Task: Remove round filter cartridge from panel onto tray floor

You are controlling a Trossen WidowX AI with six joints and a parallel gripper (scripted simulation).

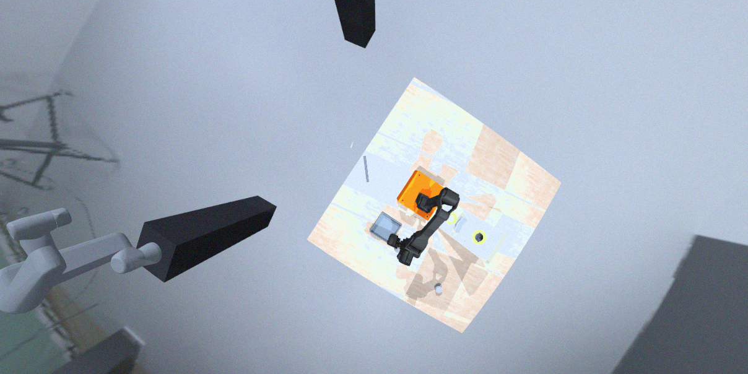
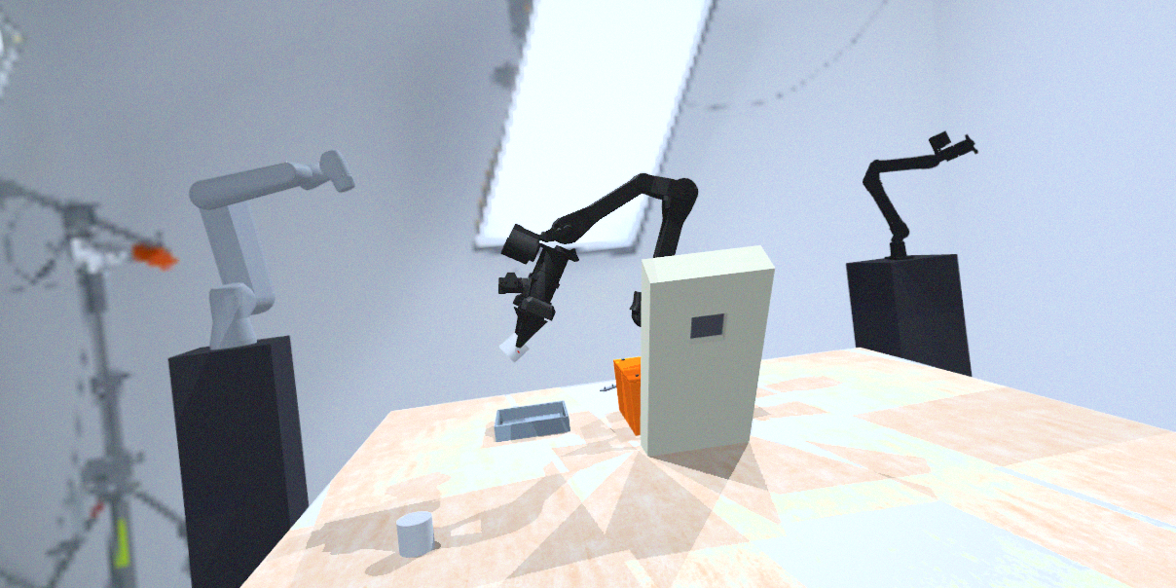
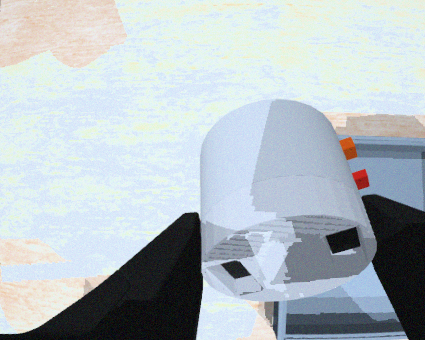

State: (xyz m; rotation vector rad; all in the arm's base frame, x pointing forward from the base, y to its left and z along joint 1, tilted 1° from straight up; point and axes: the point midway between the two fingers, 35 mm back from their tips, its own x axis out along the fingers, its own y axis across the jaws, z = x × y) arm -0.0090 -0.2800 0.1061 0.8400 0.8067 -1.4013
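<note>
Now: the blue-grey tray 180 mm below my gripper tip, 90 mm behind it and 20 mm to the left of it. Round my gripper tip: pale green service panel 320 mm ahead, 260 mm to the left, 10 mm below; grey filter cartridge right at my gripper tip.
</note>
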